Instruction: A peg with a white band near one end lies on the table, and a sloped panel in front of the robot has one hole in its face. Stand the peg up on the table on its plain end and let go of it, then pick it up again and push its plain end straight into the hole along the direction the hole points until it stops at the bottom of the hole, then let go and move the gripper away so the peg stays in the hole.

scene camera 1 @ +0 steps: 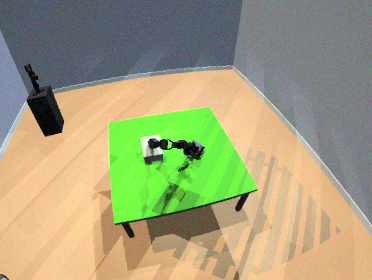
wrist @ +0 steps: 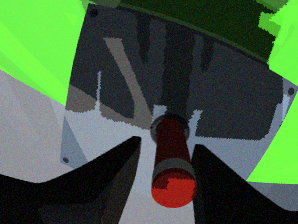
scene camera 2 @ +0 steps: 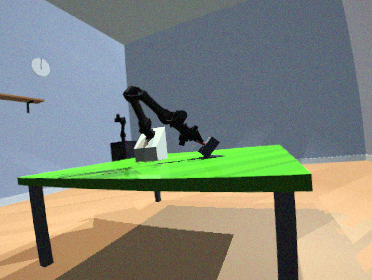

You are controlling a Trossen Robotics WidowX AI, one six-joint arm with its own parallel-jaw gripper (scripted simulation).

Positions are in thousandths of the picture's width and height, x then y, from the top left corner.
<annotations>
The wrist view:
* my gripper: 562, 663
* sloped panel: 431, 315
</annotations>
